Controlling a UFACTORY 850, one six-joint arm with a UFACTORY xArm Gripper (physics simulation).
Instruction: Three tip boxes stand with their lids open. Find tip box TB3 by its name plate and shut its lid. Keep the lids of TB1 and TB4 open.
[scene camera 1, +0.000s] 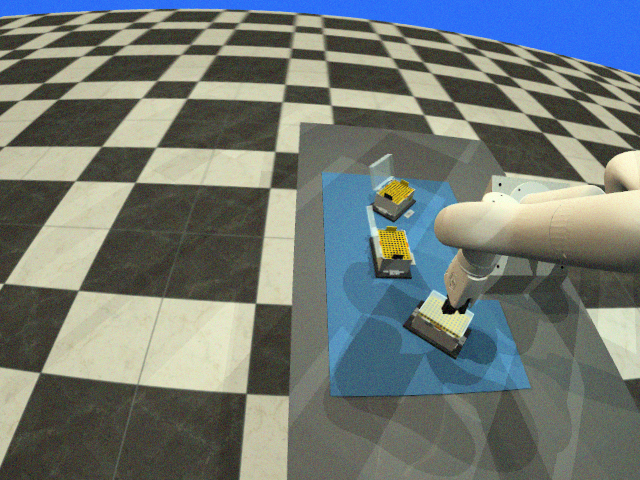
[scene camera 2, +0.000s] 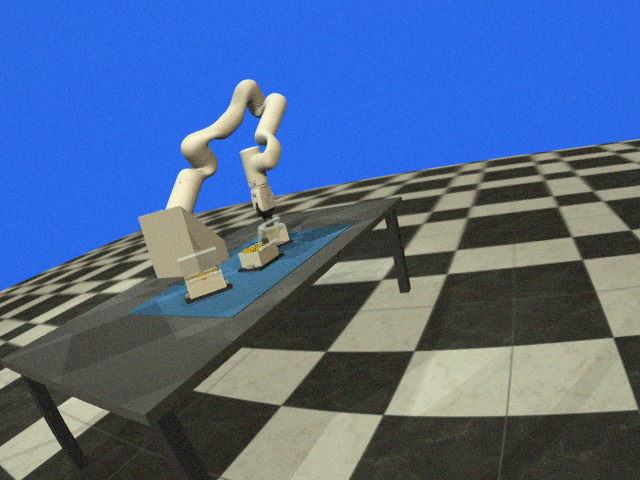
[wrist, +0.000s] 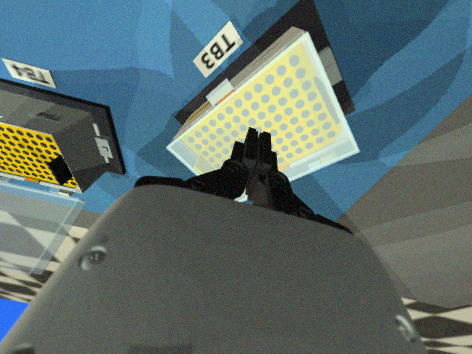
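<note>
Tip box TB3 (scene camera 1: 433, 331) (scene camera 2: 277, 234), with its name plate (wrist: 218, 48) readable in the wrist view, has its clear lid (scene camera 1: 461, 324) (wrist: 312, 107) down over the yellow tip rack. My gripper (scene camera 1: 455, 310) (scene camera 2: 266, 215) (wrist: 253, 146) is shut and empty, with its tips over the TB3 lid; whether they touch it I cannot tell. Tip box TB4 (scene camera 1: 393, 245) (scene camera 2: 260, 258) (wrist: 25, 152) has its lid (scene camera 1: 371, 221) (wrist: 35, 225) open. The third box, TB1 (scene camera 1: 394, 193) (scene camera 2: 206, 285), has its lid (scene camera 1: 382, 170) (scene camera 2: 197, 254) raised; its plate is too small to read.
The boxes stand on a blue mat (scene camera 1: 346, 217) (scene camera 2: 217, 308) on the grey table (scene camera 1: 315, 155) (scene camera 2: 103, 351). TB4 stands between TB1 and TB3. A beige block (scene camera 2: 168, 242) stands beside the mat under the arm's base. TB4's raised lid stands on the side away from my arm's base.
</note>
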